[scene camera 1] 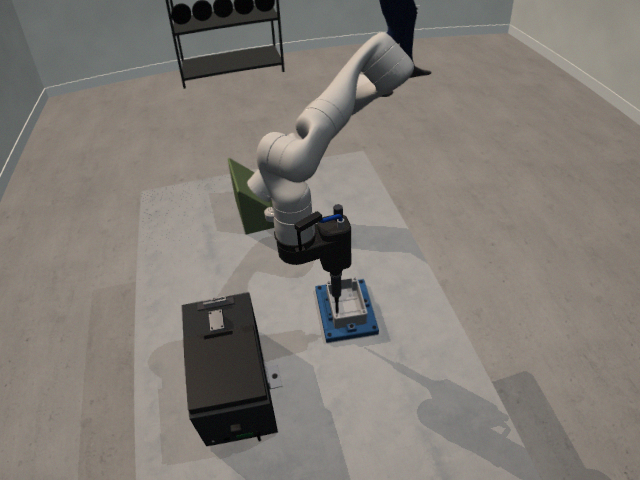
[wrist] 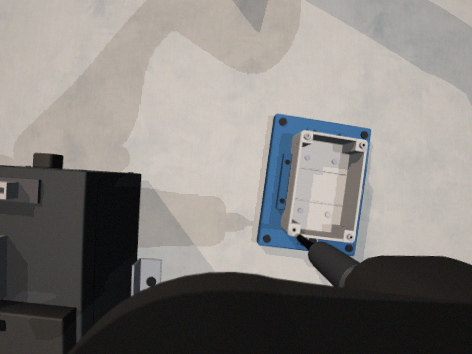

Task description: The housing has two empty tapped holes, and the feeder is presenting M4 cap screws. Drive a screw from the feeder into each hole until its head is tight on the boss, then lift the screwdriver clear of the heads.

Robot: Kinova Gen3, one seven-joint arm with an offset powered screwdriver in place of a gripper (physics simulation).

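The light grey open-topped housing [scene camera 1: 351,320] [wrist: 293,185] sits on a blue fixture plate [scene camera 1: 323,304] [wrist: 270,200]. In the wrist view its four corner bosses show; the near-left boss [wrist: 294,229] has a dark centre. My screwdriver [scene camera 1: 337,311] [wrist: 299,237] points down, with its thin black bit tip at or just above that near-left boss. Whether the tip touches the boss, and whether a screw is on it, is too small to tell. The dark screw feeder [scene camera 1: 222,369] [wrist: 60,225] stands left of the fixture, with a small pale pick-up rail [scene camera 1: 215,302] on its top.
A small plate with a dark hole [scene camera 1: 274,376] [wrist: 151,281] is at the feeder's right side. A green wedge-shaped mount [scene camera 1: 248,204] stands at the arm's base. A shelf rack [scene camera 1: 231,71] and a person's legs [scene camera 1: 403,25] are at the back.
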